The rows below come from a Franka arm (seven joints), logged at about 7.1 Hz.
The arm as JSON. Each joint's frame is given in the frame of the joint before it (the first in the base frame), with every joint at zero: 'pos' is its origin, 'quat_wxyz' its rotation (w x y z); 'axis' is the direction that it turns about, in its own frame. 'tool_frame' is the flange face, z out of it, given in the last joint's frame.
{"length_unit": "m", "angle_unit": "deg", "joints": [
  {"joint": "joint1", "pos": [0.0, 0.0, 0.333], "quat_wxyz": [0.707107, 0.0, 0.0, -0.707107], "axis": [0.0, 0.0, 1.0]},
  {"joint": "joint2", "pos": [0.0, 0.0, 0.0], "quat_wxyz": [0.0, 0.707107, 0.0, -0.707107], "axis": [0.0, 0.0, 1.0]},
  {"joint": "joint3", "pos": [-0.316, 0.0, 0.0], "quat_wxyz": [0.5, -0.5, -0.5, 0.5], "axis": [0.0, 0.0, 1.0]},
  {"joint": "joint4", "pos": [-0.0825, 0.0, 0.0], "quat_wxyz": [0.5, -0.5, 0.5, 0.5], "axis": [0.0, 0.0, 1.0]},
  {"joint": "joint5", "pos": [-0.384, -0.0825, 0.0], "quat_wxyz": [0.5, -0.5, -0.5, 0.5], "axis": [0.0, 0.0, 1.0]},
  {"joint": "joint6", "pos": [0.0, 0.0, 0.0], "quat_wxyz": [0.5, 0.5, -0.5, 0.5], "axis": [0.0, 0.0, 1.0]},
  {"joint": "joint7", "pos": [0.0, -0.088, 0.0], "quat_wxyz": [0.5, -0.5, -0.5, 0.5], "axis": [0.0, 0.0, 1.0]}
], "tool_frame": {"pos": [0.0, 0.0, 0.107], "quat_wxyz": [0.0, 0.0, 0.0, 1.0]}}
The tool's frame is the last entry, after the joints.
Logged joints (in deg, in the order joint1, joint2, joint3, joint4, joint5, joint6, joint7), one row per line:
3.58, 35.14, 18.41, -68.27, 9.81, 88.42, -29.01
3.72, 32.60, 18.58, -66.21, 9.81, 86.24, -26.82
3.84, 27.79, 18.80, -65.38, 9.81, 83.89, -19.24
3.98, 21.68, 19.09, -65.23, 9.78, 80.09, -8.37
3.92, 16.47, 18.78, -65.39, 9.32, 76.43, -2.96
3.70, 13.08, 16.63, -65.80, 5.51, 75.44, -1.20
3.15, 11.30, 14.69, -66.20, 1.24, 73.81, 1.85
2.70, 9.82, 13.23, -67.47, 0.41, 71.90, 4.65
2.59, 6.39, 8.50, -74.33, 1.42, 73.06, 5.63
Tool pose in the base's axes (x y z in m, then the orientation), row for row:
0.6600, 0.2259, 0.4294, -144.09, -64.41, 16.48
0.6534, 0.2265, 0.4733, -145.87, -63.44, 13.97
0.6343, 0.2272, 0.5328, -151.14, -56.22, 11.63
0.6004, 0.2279, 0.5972, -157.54, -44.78, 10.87
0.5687, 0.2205, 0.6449, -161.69, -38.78, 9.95
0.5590, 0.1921, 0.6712, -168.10, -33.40, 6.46
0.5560, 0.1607, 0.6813, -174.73, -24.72, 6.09
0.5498, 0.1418, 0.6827, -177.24, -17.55, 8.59
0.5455, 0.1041, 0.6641, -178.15, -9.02, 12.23
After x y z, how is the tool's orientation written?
As a rotation vector, in degrees.
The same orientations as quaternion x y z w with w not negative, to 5 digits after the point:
-0.89235, -0.39889, 0.10206, 0.18490
-0.89919, -0.39106, 0.08612, 0.17639
-0.92290, -0.34330, 0.07102, 0.15922
-0.95061, -0.27021, 0.06559, 0.13795
-0.96403, -0.23121, 0.05932, 0.11691
-0.97744, -0.19421, 0.03756, 0.07404
-0.98911, -0.13993, 0.03447, 0.02988
-0.99387, -0.09841, 0.04817, 0.01471
-0.99633, -0.05045, 0.06840, 0.01050

